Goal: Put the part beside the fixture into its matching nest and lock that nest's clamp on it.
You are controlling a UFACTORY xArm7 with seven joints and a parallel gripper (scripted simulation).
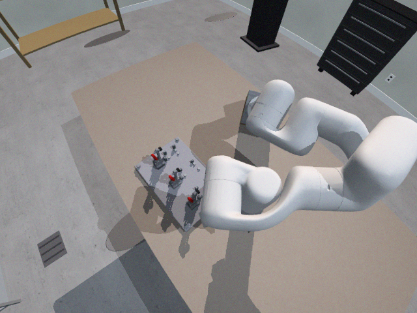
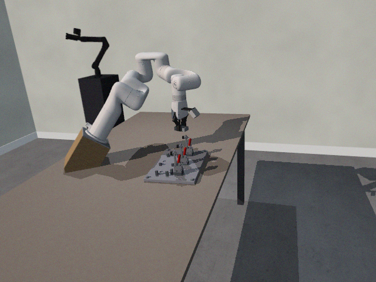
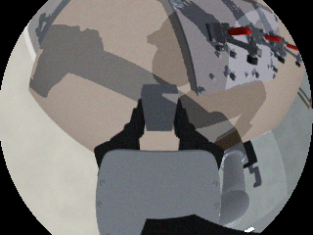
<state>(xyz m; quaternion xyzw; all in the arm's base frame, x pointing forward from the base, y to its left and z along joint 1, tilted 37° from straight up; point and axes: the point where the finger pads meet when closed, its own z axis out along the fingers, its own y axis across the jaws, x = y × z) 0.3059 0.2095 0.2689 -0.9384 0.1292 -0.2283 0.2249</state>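
Now: hand 9 cm short of the grey fixture plate, 24 cm to the left of it and 12 cm above it. Also, from my hand: grey block part: 1 cm below.
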